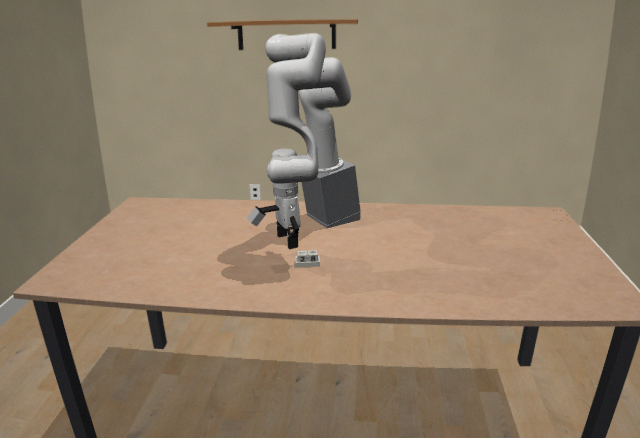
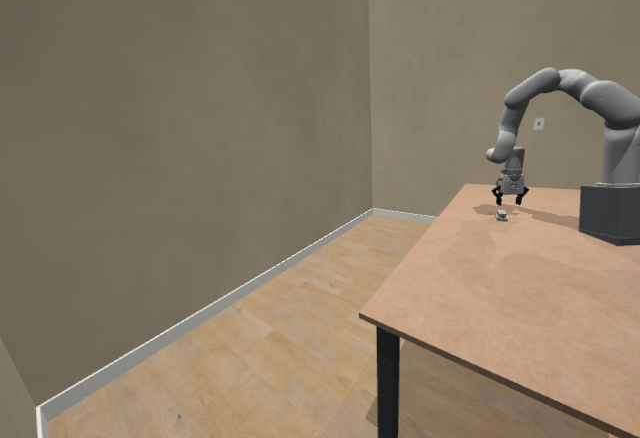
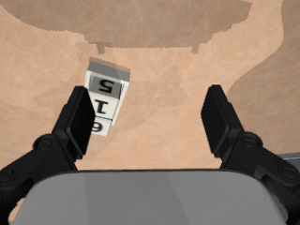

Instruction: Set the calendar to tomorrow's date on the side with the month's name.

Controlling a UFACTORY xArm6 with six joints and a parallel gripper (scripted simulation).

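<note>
My hand is 2 cm short of the calendar tray, 6 cm to the right of it and 6 cm above it.
</note>
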